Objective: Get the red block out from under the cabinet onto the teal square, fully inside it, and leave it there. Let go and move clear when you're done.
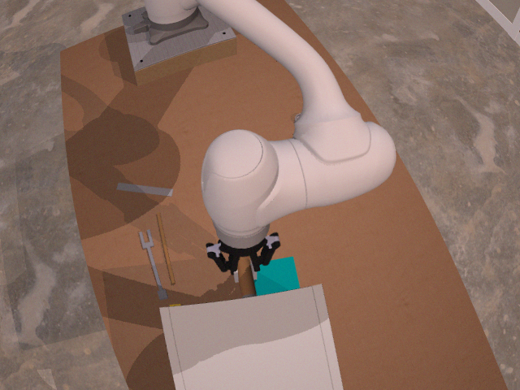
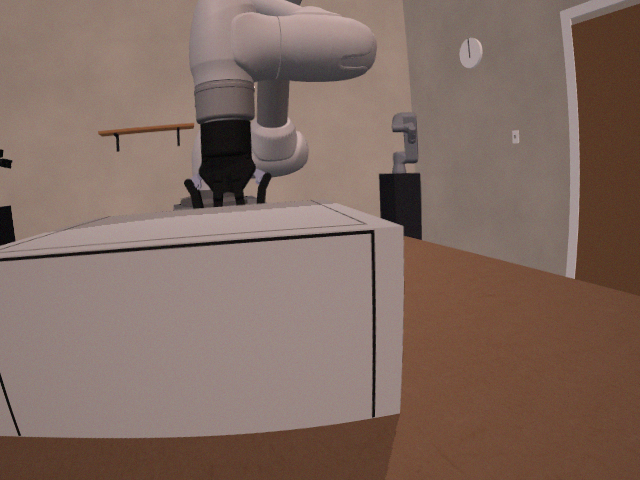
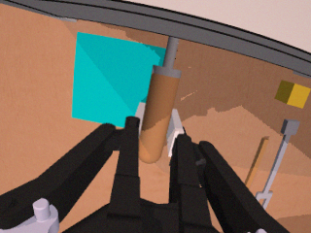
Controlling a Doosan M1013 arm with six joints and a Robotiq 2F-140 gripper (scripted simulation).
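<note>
The teal square lies 4 cm ahead of my hand, 5 cm to the left of it and 4 cm below it. Round my hand: small yellow block (3 cm ahead, 17 cm to the right, 3 cm below); then thin wooden stick (12 cm behind, 14 cm to the right, 3 cm below); then long hook tool (12 cm ahead, 1 cm to the left, 2 cm below).
</note>
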